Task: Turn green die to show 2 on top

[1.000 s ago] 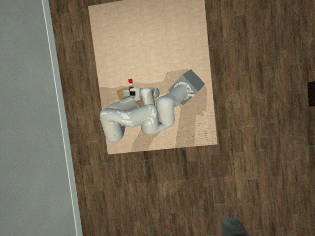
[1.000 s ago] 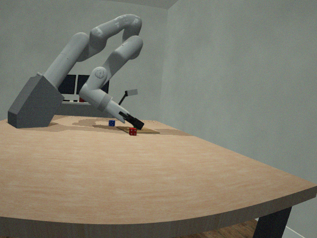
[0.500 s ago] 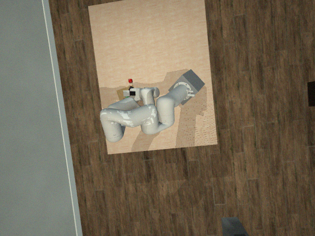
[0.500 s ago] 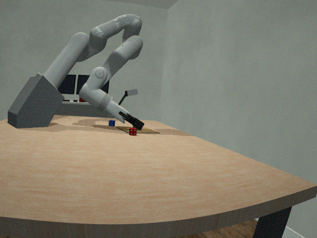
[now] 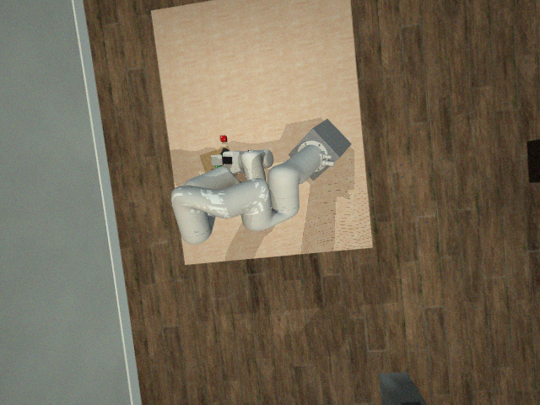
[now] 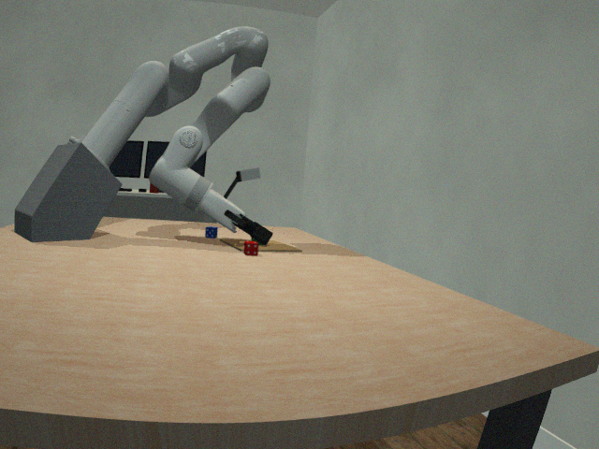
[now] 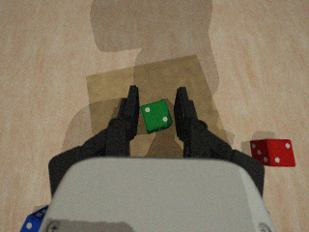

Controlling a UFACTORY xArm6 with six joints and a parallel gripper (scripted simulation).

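Now: hand 10 mm above the green die. Also, from my hand: tan mat (30 mm below); blue die (120 mm behind, 70 mm to the left, 20 mm below); red die (120 mm to the right, 20 mm below, 10 mm behind).
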